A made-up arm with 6 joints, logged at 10 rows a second.
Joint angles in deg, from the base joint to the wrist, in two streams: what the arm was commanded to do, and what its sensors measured. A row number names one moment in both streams.
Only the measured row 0 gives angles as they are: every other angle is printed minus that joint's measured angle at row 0.
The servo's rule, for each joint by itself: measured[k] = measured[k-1] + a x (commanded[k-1-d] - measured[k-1]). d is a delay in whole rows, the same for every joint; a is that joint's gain. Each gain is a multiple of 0.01, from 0.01 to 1. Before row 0 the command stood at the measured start. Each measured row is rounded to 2 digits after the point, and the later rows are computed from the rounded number. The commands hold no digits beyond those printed.
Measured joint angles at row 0: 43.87, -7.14, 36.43, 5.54, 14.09, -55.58
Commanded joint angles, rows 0 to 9: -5.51, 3.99, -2.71, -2.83, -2.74, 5.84; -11.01, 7.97, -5.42, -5.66, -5.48, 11.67; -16.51, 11.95, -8.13, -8.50, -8.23, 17.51; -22.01, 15.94, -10.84, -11.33, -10.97, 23.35; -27.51, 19.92, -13.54, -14.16, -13.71, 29.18; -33.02, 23.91, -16.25, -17.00, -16.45, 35.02; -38.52, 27.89, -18.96, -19.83, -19.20, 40.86; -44.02, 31.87, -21.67, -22.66, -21.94, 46.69; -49.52, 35.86, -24.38, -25.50, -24.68, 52.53; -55.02, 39.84, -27.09, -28.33, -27.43, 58.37
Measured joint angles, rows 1 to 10: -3.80, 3.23, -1.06, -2.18, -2.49, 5.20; -8.77, 7.07, -2.76, -4.86, -5.21, 10.96; -14.11, 11.02, -4.85, -7.66, -7.96, 16.79; -19.56, 15.01, -7.19, -10.49, -10.70, 22.63; -25.05, 18.99, -9.67, -13.32, -13.44, 28.46; -30.55, 22.98, -12.24, -16.15, -16.18, 34.30; -36.05, 26.96, -14.86, -18.98, -18.93, 40.14; -41.55, 30.94, -17.52, -21.81, -21.67, 45.97; -47.05, 34.93, -20.20, -24.65, -24.41, 51.81; -52.55, 38.91, -22.89, -27.48, -27.16, 57.65
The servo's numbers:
d 0
a 0.69 0.81 0.39 0.77 0.91 0.89

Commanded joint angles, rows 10 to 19: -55.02, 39.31, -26.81, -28.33, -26.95, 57.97; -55.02, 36.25, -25.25, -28.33, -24.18, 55.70; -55.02, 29.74, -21.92, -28.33, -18.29, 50.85; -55.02, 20.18, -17.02, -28.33, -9.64, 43.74; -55.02, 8.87, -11.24, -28.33, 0.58, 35.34; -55.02, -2.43, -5.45, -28.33, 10.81, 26.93; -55.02, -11.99, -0.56, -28.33, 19.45, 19.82; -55.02, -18.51, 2.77, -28.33, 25.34, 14.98; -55.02, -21.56, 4.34, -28.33, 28.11, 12.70; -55.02, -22.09, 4.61, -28.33, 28.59, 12.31
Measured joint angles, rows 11 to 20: -54.25, 39.23, -24.42, -28.13, -26.97, 57.93; -54.78, 36.82, -24.74, -28.28, -24.43, 55.95; -54.95, 31.09, -23.64, -28.32, -18.84, 51.41; -55.00, 22.25, -21.06, -28.33, -10.47, 44.58; -55.01, 11.41, -17.23, -28.33, -0.41, 36.36; -55.02, 0.20, -12.64, -28.33, 9.80, 27.97; -55.02, -9.67, -7.93, -28.33, 18.58, 20.72; -55.02, -16.83, -3.76, -28.33, 24.73, 15.61; -55.02, -20.66, -0.60, -28.33, 27.81, 13.02; -55.02, -21.82, 1.43, -28.33, 28.52, 12.39
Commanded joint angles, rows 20 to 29: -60.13, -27.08, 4.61, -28.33, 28.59, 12.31; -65.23, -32.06, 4.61, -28.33, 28.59, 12.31; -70.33, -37.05, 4.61, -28.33, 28.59, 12.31; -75.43, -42.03, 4.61, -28.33, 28.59, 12.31; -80.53, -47.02, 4.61, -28.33, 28.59, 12.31; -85.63, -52.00, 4.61, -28.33, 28.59, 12.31; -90.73, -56.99, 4.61, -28.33, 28.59, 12.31; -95.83, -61.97, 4.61, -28.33, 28.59, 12.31; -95.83, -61.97, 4.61, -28.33, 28.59, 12.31; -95.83, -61.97, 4.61, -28.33, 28.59, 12.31
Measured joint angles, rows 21 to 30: -58.55, -26.08, 2.67, -28.33, 28.58, 12.32; -63.16, -30.92, 3.43, -28.33, 28.59, 12.31; -68.11, -35.89, 3.89, -28.33, 28.59, 12.31; -73.16, -40.86, 4.17, -28.33, 28.59, 12.31; -78.25, -45.85, 4.34, -28.33, 28.59, 12.31; -83.34, -50.83, 4.45, -28.33, 28.59, 12.31; -88.44, -55.82, 4.51, -28.33, 28.59, 12.31; -93.54, -60.80, 4.55, -28.33, 28.59, 12.31; -95.12, -61.75, 4.57, -28.33, 28.59, 12.31; -95.61, -61.93, 4.59, -28.33, 28.59, 12.31
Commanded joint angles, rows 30 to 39: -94.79, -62.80, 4.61, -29.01, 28.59, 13.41; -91.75, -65.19, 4.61, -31.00, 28.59, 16.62; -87.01, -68.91, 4.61, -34.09, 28.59, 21.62; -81.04, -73.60, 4.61, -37.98, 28.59, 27.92; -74.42, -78.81, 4.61, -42.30, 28.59, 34.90; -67.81, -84.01, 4.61, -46.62, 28.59, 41.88; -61.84, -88.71, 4.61, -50.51, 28.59, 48.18; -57.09, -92.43, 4.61, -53.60, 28.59, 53.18; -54.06, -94.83, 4.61, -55.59, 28.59, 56.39; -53.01, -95.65, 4.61, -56.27, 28.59, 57.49
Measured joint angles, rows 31 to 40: -95.04, -62.63, 4.60, -28.85, 28.59, 13.29; -92.77, -64.70, 4.60, -30.51, 28.59, 16.25; -88.80, -68.11, 4.60, -33.27, 28.59, 21.03; -83.45, -72.56, 4.60, -36.90, 28.59, 27.16; -77.22, -77.62, 4.60, -41.06, 28.59, 34.05; -70.73, -82.80, 4.60, -45.34, 28.59, 41.02; -64.60, -87.59, 4.60, -49.32, 28.59, 47.39; -59.42, -91.51, 4.60, -52.62, 28.59, 52.54; -55.72, -94.20, 4.60, -54.91, 28.59, 55.97; -53.85, -95.37, 4.60, -55.96, 28.59, 57.32
